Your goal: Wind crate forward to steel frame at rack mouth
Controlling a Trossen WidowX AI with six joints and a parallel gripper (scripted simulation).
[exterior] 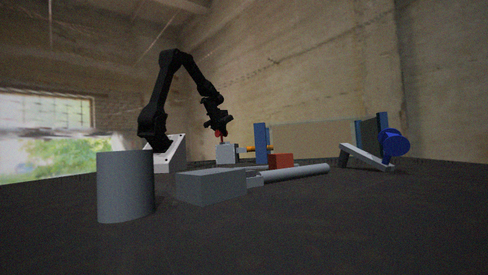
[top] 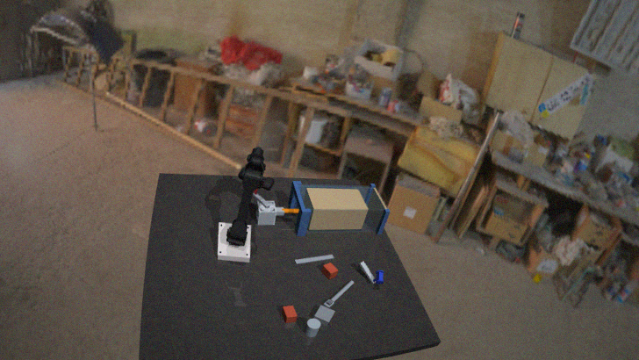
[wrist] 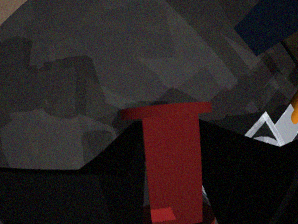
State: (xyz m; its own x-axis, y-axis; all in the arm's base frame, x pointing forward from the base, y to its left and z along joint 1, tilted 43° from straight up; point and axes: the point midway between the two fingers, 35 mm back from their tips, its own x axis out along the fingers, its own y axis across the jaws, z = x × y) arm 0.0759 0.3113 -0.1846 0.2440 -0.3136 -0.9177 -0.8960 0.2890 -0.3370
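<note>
The grey winch lies 10 cm to the right of my gripper tip, 10 cm below it and 4 cm ahead of it. From my gripper tip the other things lie so: red knob: 2 cm to the right, 1 cm behind; grey bar: 36 cm to the right, 30 cm ahead, 13 cm below; clear-panelled cubby: 45 cm ahead, 3 cm to the right, 2 cm below.
</note>
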